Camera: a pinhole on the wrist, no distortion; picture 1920 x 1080 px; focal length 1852.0 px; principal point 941.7 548.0 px. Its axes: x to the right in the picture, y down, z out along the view. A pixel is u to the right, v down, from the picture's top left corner.
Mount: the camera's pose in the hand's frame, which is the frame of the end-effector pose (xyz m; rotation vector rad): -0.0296 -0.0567 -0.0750 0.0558 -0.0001 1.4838
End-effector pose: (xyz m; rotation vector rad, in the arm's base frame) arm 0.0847 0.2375 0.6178 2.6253 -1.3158 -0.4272
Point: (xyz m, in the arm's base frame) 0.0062 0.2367 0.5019
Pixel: 1758 629
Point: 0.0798 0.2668 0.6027
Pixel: 1822 565
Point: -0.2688 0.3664 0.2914
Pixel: outside the picture
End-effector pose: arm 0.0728 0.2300 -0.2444 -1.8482 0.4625 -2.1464
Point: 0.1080 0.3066 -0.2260
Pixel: 665 416
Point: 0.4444 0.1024 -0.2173
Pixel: 1684 469
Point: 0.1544 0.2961 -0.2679
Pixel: 1045 1007
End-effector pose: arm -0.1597 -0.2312 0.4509 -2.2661 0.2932 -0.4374
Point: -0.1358 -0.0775 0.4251
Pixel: 756 659
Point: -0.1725 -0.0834 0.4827
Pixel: 196 869
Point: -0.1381 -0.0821 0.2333
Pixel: 1687 969
